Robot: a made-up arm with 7 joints. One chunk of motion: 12 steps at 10 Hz.
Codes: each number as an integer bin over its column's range. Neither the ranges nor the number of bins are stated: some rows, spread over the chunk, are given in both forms.
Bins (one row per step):
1: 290 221 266 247 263 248
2: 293 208 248 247 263 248
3: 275 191 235 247 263 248
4: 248 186 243 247 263 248
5: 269 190 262 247 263 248
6: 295 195 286 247 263 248
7: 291 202 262 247 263 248
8: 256 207 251 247 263 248
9: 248 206 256 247 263 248
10: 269 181 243 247 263 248
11: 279 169 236 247 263 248
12: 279 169 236 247 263 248
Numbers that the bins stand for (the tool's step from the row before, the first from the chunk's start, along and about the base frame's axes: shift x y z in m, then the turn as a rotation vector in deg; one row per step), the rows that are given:
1: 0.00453 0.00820 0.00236 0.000 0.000 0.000
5: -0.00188 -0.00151 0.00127 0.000 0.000 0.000
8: -0.00585 0.00381 -0.00172 0.000 0.000 0.000
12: 0.00117 -0.00808 -0.00580 0.000 0.000 0.000
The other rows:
2: 0.00545 0.00413 -0.00254 0.000 0.000 0.000
3: -0.00005 -0.00120 -0.00608 0.000 0.000 0.000
4: -0.00829 -0.00276 -0.00390 0.000 0.000 0.000
6: 0.00606 0.00006 0.00780 0.000 0.000 0.000
7: 0.00484 0.00225 0.00127 0.000 0.000 0.000
9: -0.00829 0.00350 -0.00036 0.000 0.000 0.000
10: -0.00188 -0.00433 -0.00390 0.000 0.000 0.000
11: 0.00117 -0.00808 -0.00580 0.000 0.000 0.000

